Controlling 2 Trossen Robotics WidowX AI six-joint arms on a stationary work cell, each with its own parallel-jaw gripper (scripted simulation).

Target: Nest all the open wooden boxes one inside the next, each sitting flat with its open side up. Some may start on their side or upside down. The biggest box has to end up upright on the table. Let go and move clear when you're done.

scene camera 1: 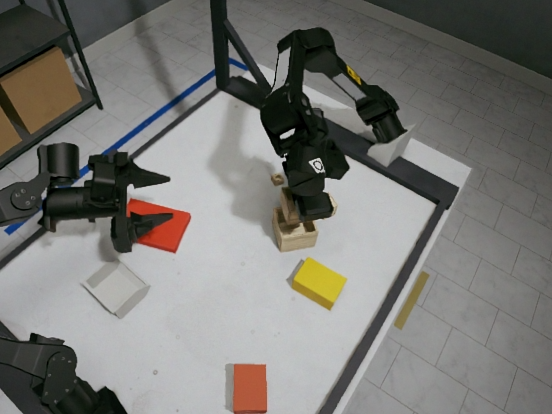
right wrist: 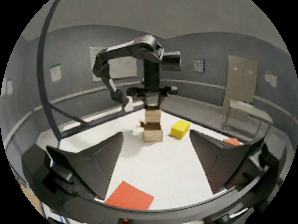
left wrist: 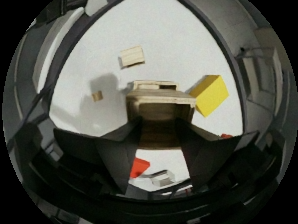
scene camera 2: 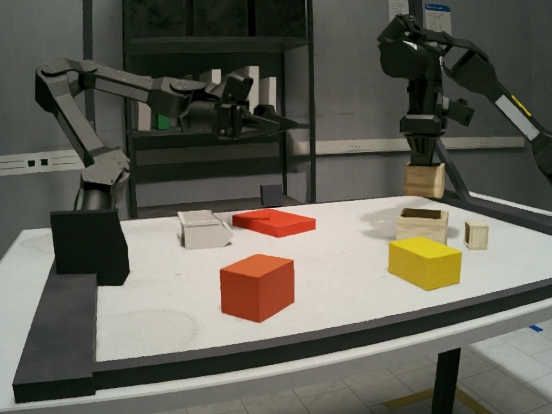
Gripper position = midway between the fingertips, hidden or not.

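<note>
Scene camera 1 shows me my right gripper [scene camera 1: 171, 196] and my left gripper [scene camera 1: 299, 201], along with a flat red block [scene camera 1: 167, 237] and the biggest wooden box [scene camera 1: 298, 236]. In scene camera 2 I see a white box [scene camera 2: 201, 229] and an orange block [scene camera 2: 255, 288]. The flat red block [scene camera 2: 274, 223] is in that view as well, and so are the biggest wooden box [scene camera 2: 411, 223] and my left gripper [scene camera 2: 425, 173]. Through the right wrist view I see the flat red block [right wrist: 125, 195] and my left gripper [right wrist: 152, 110], and the left wrist view gives me that left gripper [left wrist: 158, 120] again.
</note>
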